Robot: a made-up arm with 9 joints. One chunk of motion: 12 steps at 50 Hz.
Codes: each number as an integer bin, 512 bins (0 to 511) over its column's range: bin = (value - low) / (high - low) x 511, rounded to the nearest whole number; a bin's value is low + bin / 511 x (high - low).
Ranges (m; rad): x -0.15..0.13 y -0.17..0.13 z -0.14..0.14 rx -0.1..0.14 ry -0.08..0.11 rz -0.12..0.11
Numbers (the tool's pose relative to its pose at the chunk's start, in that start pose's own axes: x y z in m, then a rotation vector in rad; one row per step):
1: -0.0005 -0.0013 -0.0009 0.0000 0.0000 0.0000
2: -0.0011 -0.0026 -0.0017 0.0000 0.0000 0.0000
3: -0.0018 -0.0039 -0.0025 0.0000 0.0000 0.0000
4: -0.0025 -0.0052 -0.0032 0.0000 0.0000 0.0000
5: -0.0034 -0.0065 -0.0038 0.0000 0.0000 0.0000
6: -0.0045 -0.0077 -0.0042 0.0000 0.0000 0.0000
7: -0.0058 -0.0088 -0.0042 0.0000 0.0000 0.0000
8: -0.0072 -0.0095 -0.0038 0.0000 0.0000 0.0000
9: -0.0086 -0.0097 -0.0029 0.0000 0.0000 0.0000
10: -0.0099 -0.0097 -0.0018 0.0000 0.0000 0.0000
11: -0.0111 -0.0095 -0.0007 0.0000 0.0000 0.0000
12: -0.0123 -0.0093 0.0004 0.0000 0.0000 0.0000
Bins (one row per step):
1: 273 287 254 213 215 267
2: 272 285 252 213 215 267
3: 270 283 251 213 215 267
4: 269 281 250 213 215 267
5: 268 278 249 213 215 267
6: 266 276 248 213 215 267
7: 263 275 248 213 215 267
8: 261 273 249 213 215 267
9: 258 273 250 213 215 267
10: 256 273 252 213 215 267
11: 253 273 254 213 215 267
12: 251 274 256 213 215 267

